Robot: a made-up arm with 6 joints.
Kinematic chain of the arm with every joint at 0, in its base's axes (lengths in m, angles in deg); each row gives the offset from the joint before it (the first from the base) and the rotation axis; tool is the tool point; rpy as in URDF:
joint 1: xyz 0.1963 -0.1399 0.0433 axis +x
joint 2: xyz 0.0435 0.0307 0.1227 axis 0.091 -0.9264 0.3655
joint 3: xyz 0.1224 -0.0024 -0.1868 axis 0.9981 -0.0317 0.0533
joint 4: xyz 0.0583 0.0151 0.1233 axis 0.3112 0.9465 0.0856
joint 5: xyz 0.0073 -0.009 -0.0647 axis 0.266 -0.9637 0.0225
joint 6: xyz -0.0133 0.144 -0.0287 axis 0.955 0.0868 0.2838
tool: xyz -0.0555 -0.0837 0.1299 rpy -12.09 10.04 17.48
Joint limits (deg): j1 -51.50..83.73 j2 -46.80..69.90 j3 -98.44..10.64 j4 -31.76..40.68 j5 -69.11..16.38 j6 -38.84..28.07
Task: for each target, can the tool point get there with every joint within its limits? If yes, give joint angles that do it. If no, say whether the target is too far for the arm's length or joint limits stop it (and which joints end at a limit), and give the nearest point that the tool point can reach.
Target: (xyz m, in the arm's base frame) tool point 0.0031 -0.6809 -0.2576
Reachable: no: joint limits stop it (at a limit: joint 1, joint 2, joint 3, joint 4, joint 5, joint 6) | nearest point 0.1587 -0.3873 -0.2209 | short by 0.334 m
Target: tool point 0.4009 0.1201 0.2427
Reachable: yes | joints -0.82 36.64 -5.70 -23.16 -57.10 -25.37
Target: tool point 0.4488 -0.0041 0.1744
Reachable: yes | joints 55.55 -2.36 -54.38 -1.53 -47.47 8.94
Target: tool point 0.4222 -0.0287 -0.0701
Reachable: yes | joints -25.79 -12.69 -52.79 19.93 -40.43 16.06
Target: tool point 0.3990 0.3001 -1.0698
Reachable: no: too far | nearest point 0.3094 -0.0029 -0.3032 | short by 0.829 m
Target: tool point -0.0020 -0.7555 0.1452
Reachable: no: joint limits stop it (at a limit: joint 1, joint 2, joint 3, joint 4) | nearest point 0.1949 -0.4168 0.2281 | short by 0.400 m
